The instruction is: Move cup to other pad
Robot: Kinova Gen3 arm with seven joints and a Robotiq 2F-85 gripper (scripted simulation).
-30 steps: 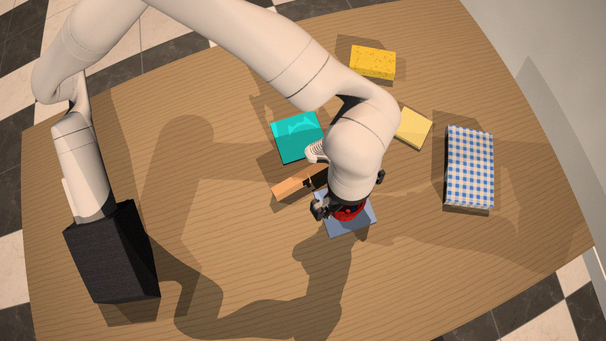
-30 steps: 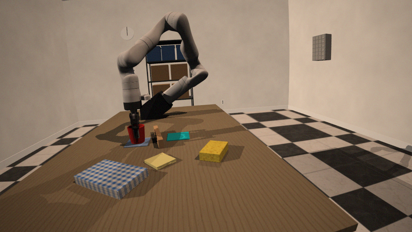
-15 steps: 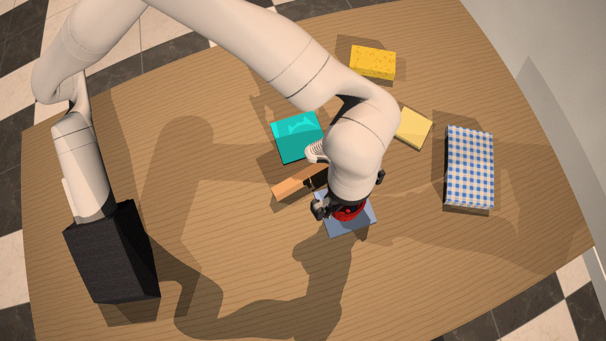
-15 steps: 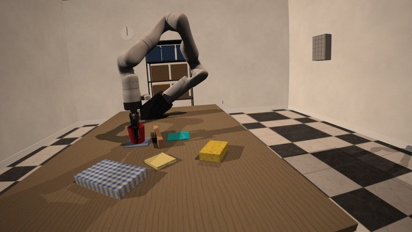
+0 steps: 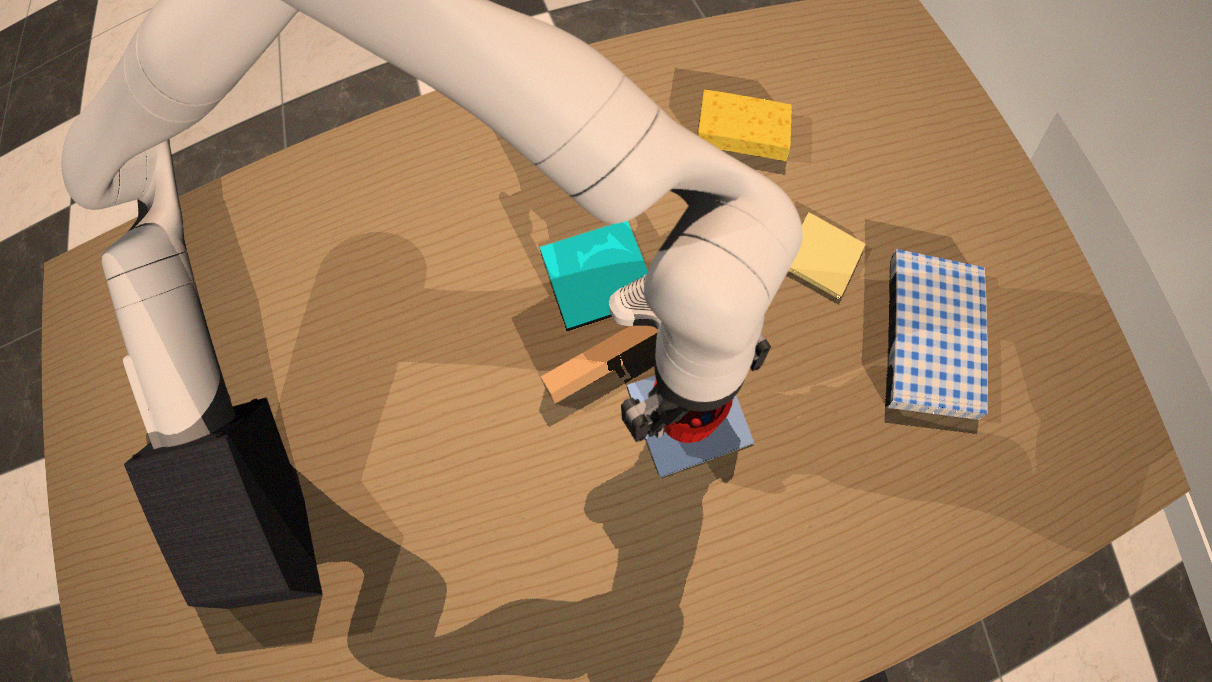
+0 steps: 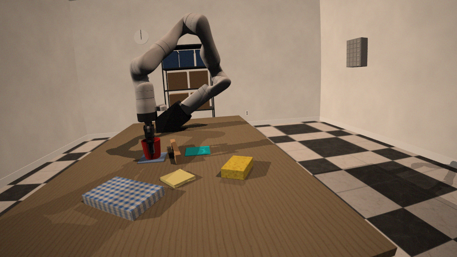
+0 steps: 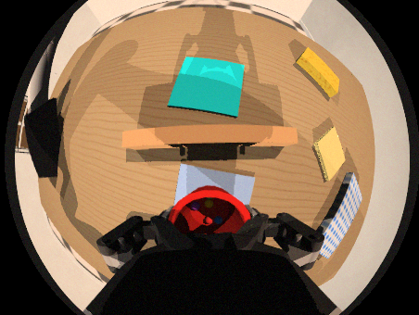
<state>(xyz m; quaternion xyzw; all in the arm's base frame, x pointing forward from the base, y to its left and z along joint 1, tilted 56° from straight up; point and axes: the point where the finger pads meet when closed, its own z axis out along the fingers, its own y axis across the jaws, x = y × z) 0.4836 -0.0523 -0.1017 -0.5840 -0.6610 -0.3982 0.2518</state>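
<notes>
My hand is 20 mm above the red cup. Also, from my hand: rail (10 mm behind, 90 mm to the left, 30 mm below).
</notes>
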